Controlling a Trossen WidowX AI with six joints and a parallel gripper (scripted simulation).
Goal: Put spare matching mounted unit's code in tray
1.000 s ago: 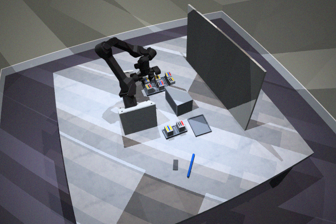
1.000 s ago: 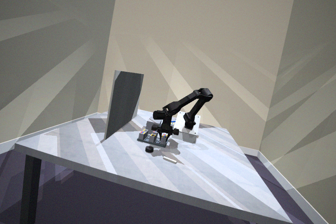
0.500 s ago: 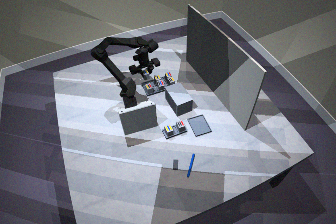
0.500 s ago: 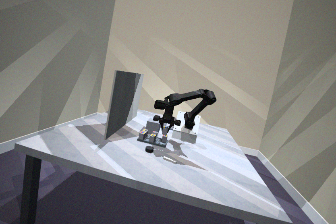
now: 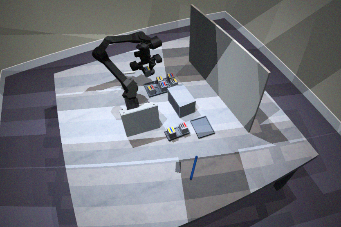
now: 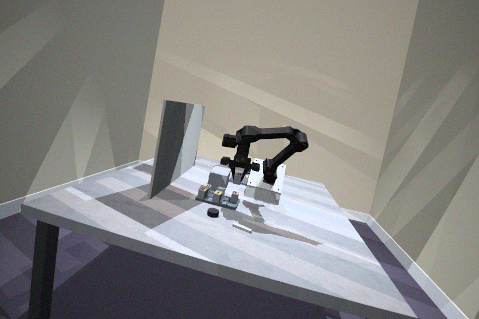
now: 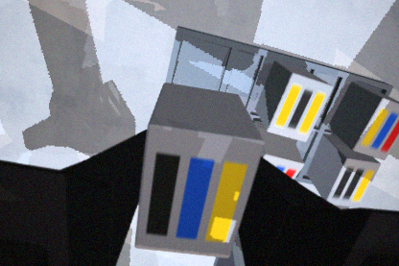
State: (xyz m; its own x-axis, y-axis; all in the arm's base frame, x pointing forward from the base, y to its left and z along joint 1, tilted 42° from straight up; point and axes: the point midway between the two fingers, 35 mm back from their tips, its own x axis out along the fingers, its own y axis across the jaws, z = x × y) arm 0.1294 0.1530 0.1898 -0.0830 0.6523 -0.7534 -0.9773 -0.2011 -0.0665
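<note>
The flat grey tray is 230 mm ahead of my gripper tip, 380 mm to the right of it and 130 mm below it. Also, from my gripper tip: black puck (40 mm ahead, 140 mm to the left, 120 mm below); then rack (80 mm ahead, 380 mm to the right, 120 mm below); then grey spare (20 mm above).
</note>
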